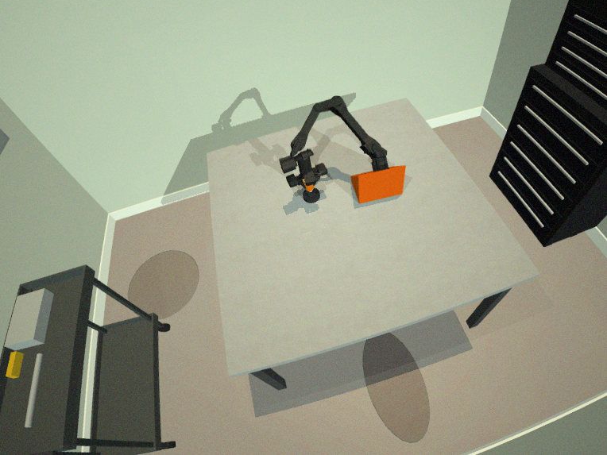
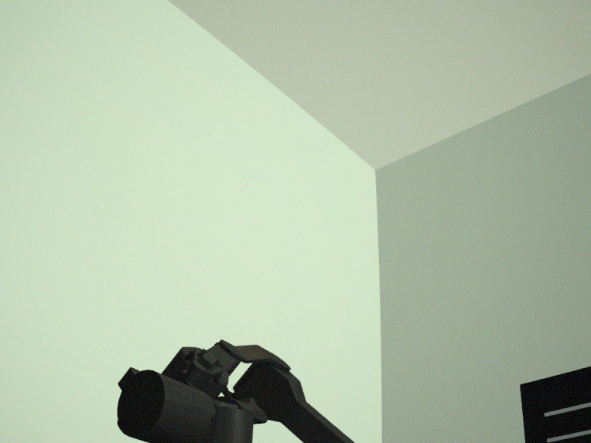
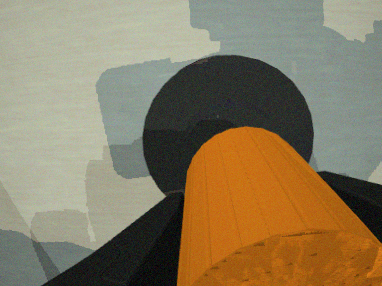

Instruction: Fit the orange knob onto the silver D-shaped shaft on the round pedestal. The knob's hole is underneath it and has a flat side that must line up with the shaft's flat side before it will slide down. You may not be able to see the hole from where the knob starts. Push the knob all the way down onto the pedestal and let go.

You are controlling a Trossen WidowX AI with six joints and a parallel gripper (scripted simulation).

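The orange knob lies 3 cm above my gripper tip. The rest, counted from my gripper tip: round black pedestal: 4 cm below.
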